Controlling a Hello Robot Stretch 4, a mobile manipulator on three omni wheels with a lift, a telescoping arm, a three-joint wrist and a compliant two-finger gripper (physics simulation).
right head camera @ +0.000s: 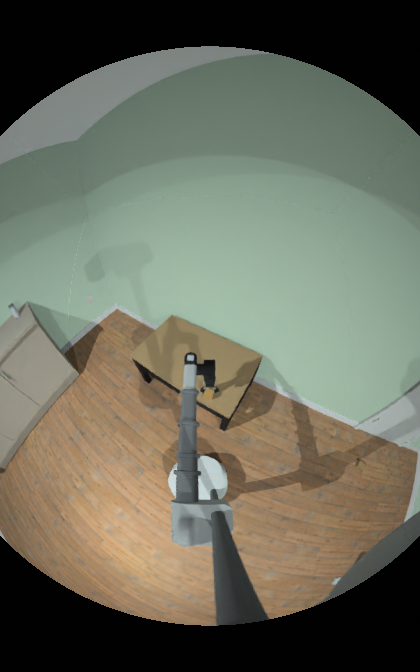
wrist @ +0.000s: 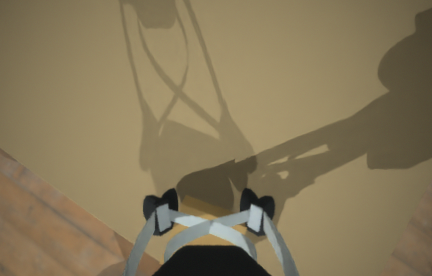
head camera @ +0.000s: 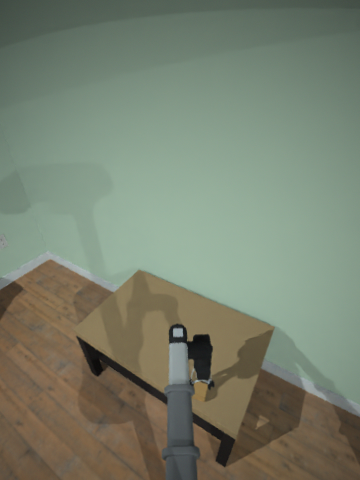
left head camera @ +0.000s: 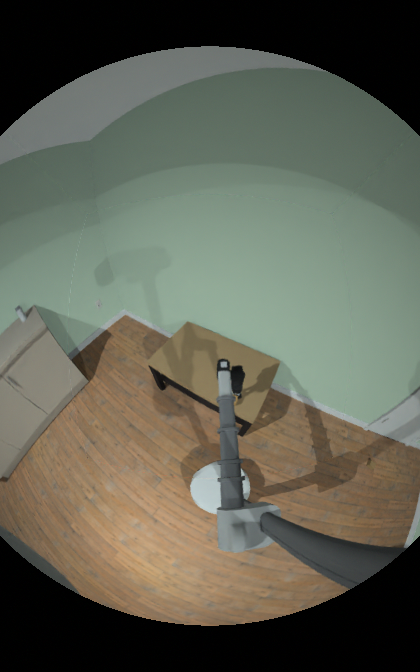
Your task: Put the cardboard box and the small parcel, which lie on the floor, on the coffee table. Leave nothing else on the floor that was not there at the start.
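Frame: origin at the robot's base, x left, y ahead, z down, level; millimetres.
Where they show: gripper, between the fingertips: [wrist: 209,203] [head camera: 200,387].
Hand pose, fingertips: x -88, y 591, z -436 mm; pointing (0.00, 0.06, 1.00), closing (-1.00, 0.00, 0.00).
After its pixels a point has its place.
My gripper [head camera: 202,384] {x -88, y 591, z -436 mm} [left head camera: 237,396] [right head camera: 209,389] [wrist: 209,203] {x -88, y 591, z -436 mm} is shut on a small tan box [head camera: 201,392] {x -88, y 549, z -482 mm} [right head camera: 209,394] [wrist: 200,205] {x -79, y 593, z -461 mm}, partly hidden by the finger straps and the black gripper body in the wrist view. I cannot tell whether it is the cardboard box or the small parcel. It hangs over the near right part of the coffee table [head camera: 225,325] {x -251, y 902, z -423 mm} [left head camera: 250,360] [right head camera: 235,360] [wrist: 75,100] {x 58, y 694, z -423 mm}, with its shadow on the top. The table has a tan top and dark legs. No second parcel can be made out.
The table's far side is against the green wall [head camera: 200,200] {x -124, y 1175, z -1012 mm}. A beige cabinet [left head camera: 40,380] [right head camera: 35,370] stands to the left. My round white base [left head camera: 205,487] [right head camera: 210,475] is in front of the table. A tiny brownish thing [left head camera: 368,461] [right head camera: 358,461] lies on the floor at the right.
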